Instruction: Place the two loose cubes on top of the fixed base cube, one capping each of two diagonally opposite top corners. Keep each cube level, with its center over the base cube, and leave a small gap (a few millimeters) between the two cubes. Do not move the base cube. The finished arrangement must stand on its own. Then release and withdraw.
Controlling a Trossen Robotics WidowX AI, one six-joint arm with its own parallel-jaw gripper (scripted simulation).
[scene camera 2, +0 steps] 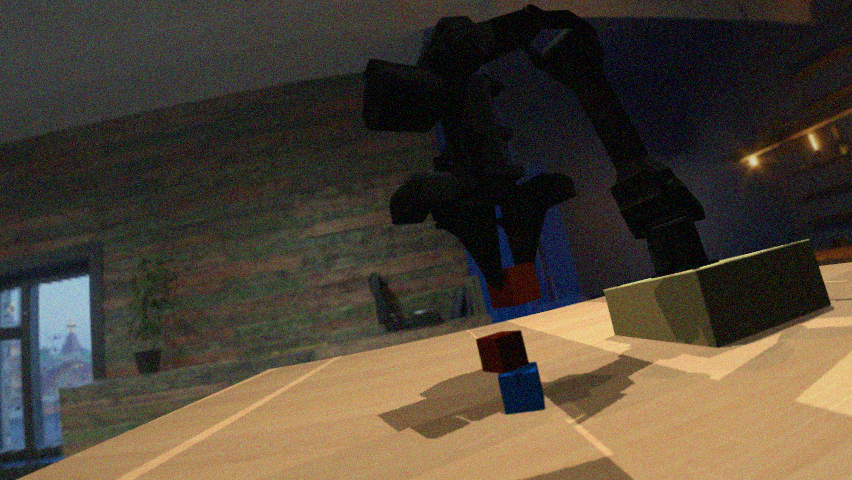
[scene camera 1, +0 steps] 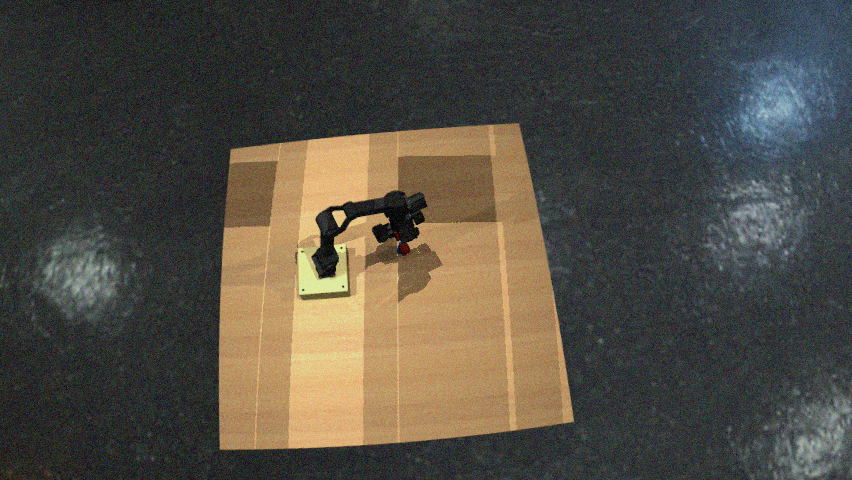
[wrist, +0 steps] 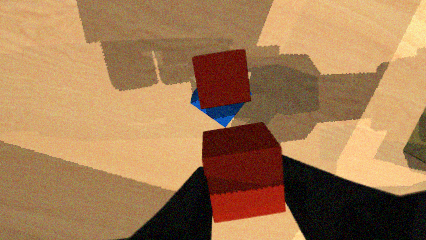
my gripper: holds a red cube [wrist: 243, 164]
